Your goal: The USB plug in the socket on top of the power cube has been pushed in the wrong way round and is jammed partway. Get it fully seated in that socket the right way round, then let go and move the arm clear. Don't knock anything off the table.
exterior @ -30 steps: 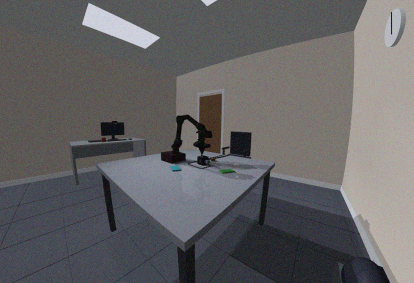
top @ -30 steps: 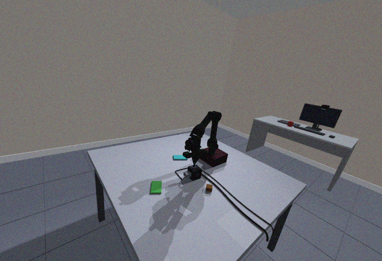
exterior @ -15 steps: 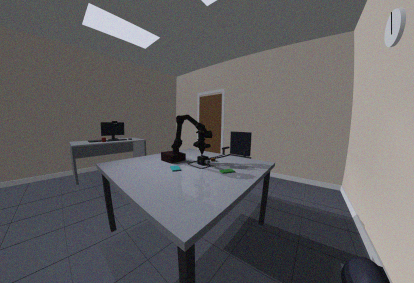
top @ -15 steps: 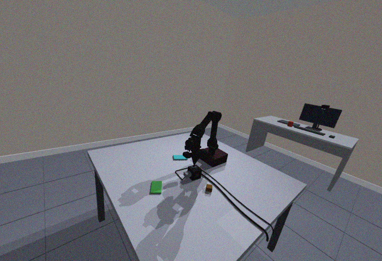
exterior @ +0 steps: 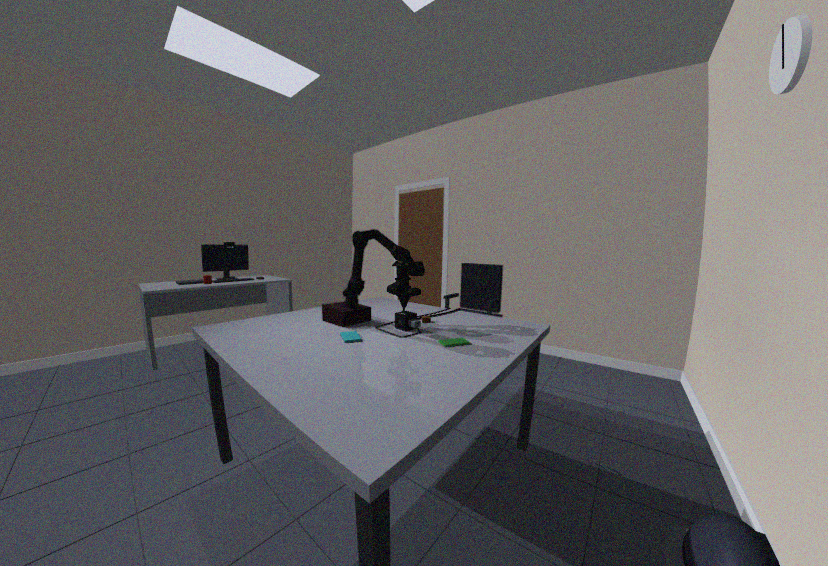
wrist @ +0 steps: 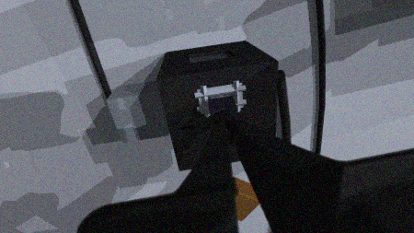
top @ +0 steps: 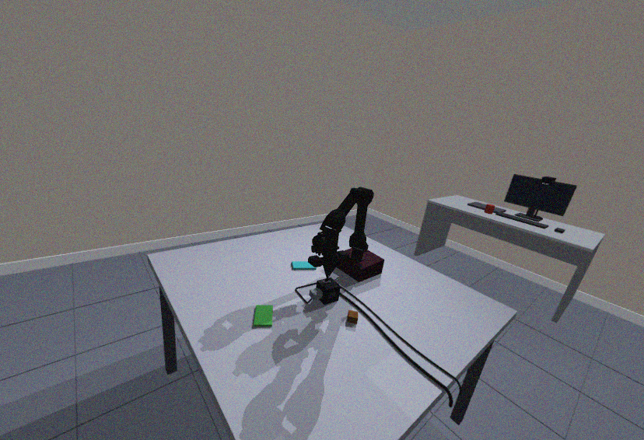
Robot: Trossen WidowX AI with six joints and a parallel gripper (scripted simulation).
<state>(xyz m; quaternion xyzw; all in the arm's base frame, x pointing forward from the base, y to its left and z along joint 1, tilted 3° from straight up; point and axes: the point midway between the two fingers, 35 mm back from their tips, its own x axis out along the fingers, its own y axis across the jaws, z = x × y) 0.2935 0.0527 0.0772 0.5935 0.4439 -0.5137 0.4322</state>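
Right now the dark USB plug is 20 mm below my gripper tip. Also, from my gripper tip: teal pad 110 mm behind, 250 mm to the right, 100 mm below; then brown block 20 mm ahead, 180 mm to the left, 90 mm below; then USB socket 40 mm below.
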